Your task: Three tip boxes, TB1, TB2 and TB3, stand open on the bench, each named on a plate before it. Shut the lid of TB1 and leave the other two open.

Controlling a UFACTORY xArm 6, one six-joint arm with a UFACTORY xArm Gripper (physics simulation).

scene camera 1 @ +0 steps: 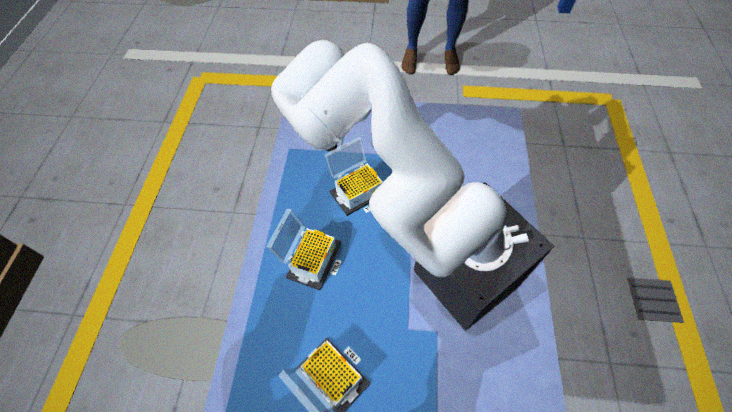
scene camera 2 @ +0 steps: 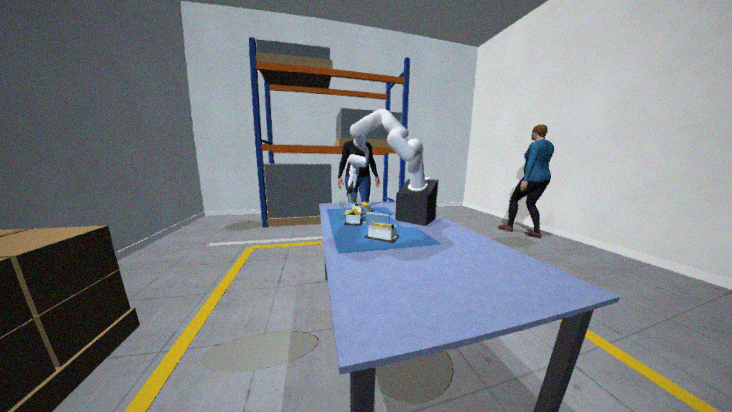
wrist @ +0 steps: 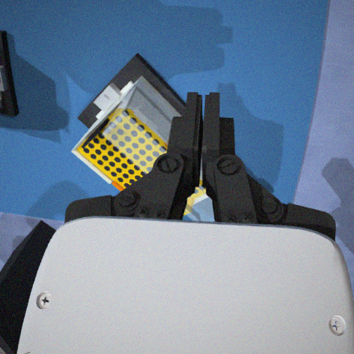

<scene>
In view: the gripper [wrist: 203, 113] and a blue mat [wrist: 265, 67].
</scene>
